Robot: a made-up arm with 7 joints.
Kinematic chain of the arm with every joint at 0, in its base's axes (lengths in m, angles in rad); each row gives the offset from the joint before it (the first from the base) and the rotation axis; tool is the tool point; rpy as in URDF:
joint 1: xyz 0 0 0 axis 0.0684 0.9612 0.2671
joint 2: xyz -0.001 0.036 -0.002 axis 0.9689 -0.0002 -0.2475
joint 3: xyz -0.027 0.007 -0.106 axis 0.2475 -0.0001 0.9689
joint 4: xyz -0.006 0 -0.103 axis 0.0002 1 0
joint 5: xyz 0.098 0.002 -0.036 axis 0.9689 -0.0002 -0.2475
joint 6: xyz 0.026 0 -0.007 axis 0.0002 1 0
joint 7: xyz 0.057 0 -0.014 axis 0.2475 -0.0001 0.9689
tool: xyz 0 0 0 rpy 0 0.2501 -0.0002
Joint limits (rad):
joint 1: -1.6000..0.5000
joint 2: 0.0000..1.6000
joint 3: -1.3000..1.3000
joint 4: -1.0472..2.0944
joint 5: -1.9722..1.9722
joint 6: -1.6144..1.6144
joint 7: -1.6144..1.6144
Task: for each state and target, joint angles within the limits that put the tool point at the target. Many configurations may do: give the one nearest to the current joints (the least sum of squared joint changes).
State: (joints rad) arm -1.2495 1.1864 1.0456 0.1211 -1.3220 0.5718 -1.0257
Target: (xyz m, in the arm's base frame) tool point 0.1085 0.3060 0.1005
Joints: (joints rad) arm -0.9834 0.9926 1.3000 -0.0404 -1.3229 0.3966 -1.0257
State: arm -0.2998 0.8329 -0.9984 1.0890 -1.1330 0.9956 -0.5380
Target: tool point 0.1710 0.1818 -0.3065
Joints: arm -0.6335 0.7052 -0.9215 0.9742 -1.1480 0.9372 -0.5380
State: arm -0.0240 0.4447 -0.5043 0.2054 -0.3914 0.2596 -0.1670
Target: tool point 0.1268 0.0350 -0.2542
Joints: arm -0.0176 0.4534 -0.5019 -0.1867 -0.3988 0.1528 -0.1670
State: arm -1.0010 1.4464 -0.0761 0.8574 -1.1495 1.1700 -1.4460
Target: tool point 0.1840 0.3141 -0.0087
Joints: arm -0.7533 1.5685 -0.1687 0.6401 -1.3114 1.6073 -1.4460
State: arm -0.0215 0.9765 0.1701 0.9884 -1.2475 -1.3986 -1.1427
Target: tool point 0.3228 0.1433 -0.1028
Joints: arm -0.9796 0.4745 -0.1443 0.8057 -1.1590 -1.1454 -1.1427
